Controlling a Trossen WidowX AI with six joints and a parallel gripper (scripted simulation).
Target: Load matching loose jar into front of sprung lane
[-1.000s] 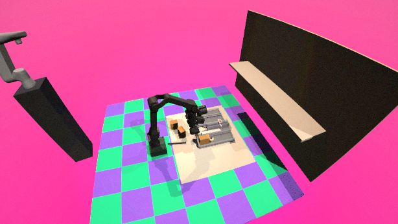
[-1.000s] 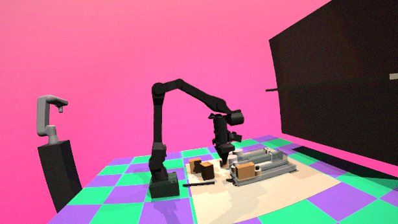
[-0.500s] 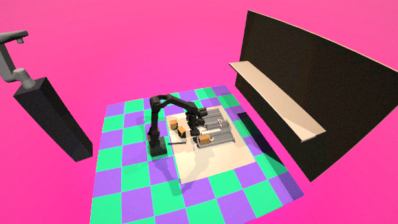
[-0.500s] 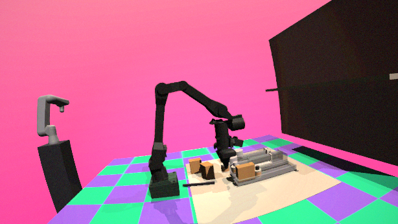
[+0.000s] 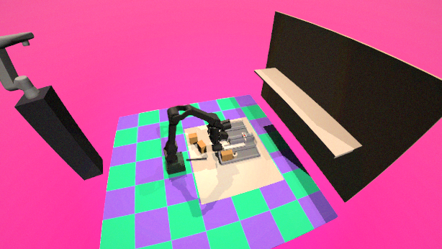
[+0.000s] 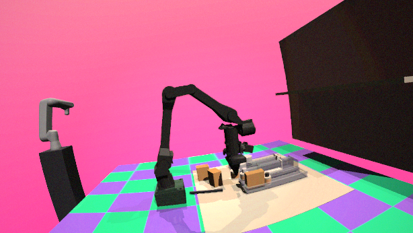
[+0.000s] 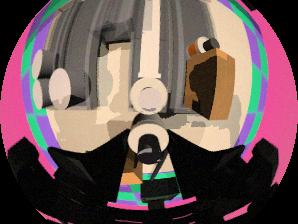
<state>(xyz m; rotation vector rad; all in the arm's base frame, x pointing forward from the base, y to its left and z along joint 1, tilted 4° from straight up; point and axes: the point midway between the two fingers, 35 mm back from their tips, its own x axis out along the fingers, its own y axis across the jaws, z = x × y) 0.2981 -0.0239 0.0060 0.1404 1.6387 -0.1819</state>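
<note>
Right now the brown box is 9 cm to the right of my gripper tip, 5 cm ahead of it and 1 cm below it. Also, from my gripper tip: black rod (14 cm behind, 5 cm below); then shelf wall (65 cm ahead, 35 cm above, 14 cm to the right).
</note>
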